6 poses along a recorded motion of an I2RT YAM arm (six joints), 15 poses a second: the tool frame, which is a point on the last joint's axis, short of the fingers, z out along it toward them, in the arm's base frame.
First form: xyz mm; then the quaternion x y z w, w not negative.
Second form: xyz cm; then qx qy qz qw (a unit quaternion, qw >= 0). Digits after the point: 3 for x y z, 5 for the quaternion.
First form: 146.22 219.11 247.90 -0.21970 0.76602 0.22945 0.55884
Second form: 14.622 21.911 24.790 -0.21970 0.76602 0.22945 0.55884
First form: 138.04 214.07 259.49 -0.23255 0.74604 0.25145 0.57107
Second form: 13.804 21.407 25.949 -0.23255 0.74604 0.25145 0.57107
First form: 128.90 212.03 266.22 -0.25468 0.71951 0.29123 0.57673
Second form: 12.890 21.203 26.622 -0.25468 0.71951 0.29123 0.57673
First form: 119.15 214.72 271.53 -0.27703 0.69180 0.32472 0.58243
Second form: 11.915 21.472 27.153 -0.27703 0.69180 0.32472 0.58243
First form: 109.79 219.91 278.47 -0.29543 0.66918 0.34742 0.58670
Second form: 10.979 21.991 27.847 -0.29543 0.66918 0.34742 0.58670
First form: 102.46 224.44 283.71 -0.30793 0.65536 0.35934 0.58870
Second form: 10.246 22.444 28.371 -0.30793 0.65536 0.35934 0.58870
